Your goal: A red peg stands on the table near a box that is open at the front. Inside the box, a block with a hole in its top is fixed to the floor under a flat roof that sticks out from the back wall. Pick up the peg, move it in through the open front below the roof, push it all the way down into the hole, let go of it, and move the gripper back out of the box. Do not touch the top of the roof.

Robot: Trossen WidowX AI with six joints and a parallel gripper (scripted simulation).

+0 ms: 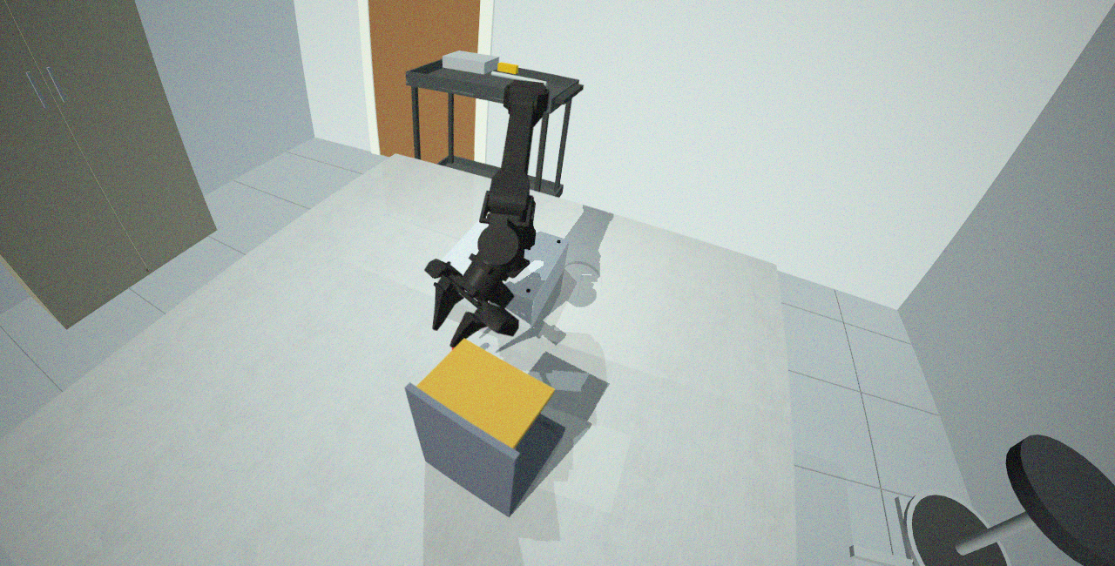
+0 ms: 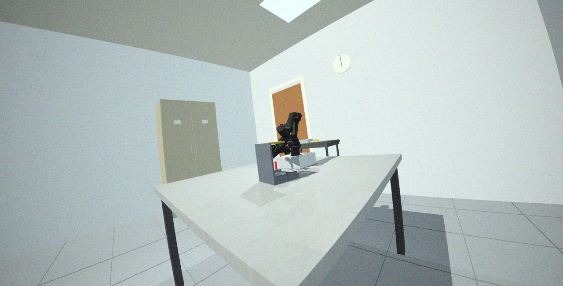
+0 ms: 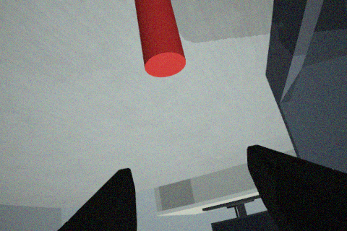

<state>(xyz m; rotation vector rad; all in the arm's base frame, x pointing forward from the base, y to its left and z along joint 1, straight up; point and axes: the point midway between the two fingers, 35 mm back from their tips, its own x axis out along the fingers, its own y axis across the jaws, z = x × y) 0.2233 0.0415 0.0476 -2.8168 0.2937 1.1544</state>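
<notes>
My gripper tip is 70 mm above the red peg and 30 mm past it. The rest, counted from my gripper tip: yellow roof (160 mm to the left, 100 mm above, 90 mm ahead).
</notes>
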